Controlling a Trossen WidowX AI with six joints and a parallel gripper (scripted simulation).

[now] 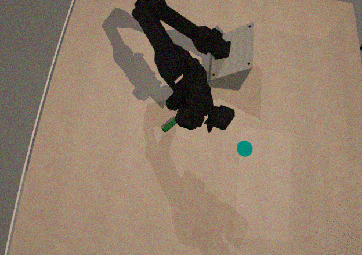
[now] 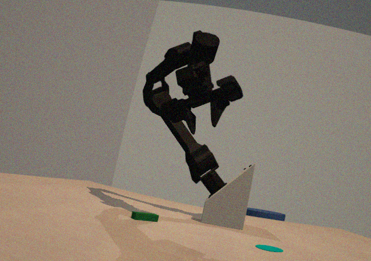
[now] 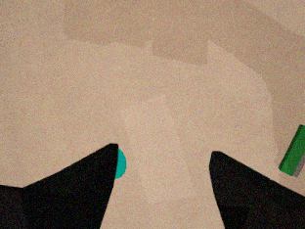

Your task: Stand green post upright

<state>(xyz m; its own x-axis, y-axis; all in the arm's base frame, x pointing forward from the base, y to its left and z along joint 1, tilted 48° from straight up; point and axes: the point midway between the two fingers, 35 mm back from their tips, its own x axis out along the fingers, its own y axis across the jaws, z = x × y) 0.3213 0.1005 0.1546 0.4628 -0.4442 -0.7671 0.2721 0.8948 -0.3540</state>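
My gripper tip is now 21 cm above the green post, 10 cm to the left of it and 6 cm past it. The rest, counted from my gripper tip: cyan circle: 22 cm below, 19 cm to the left, 2 cm behind.
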